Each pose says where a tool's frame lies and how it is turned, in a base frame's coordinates. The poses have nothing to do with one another.
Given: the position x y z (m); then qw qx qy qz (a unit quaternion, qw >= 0).
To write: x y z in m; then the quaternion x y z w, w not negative. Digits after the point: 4 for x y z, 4 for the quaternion.
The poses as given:
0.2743, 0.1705, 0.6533, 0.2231, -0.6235, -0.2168, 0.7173
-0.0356, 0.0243, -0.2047, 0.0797, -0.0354, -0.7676, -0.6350
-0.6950, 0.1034, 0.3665, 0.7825, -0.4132, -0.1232, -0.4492
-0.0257, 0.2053, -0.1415, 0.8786, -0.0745, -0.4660, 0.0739
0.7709, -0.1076, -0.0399, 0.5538, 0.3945, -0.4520, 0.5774
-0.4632, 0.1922, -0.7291, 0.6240, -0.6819, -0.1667, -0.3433
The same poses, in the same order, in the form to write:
0.2743, 0.1705, 0.6533, -0.6235, -0.2168, 0.7173, 0.2231
-0.0356, 0.0243, -0.2047, -0.0354, -0.7676, -0.6350, 0.0797
-0.6950, 0.1034, 0.3665, -0.4132, -0.1232, -0.4492, 0.7825
-0.0257, 0.2053, -0.1415, -0.0745, -0.4660, 0.0739, 0.8786
0.7709, -0.1076, -0.0399, 0.3945, -0.4520, 0.5774, 0.5538
-0.4632, 0.1922, -0.7291, -0.6819, -0.1667, -0.3433, 0.6240

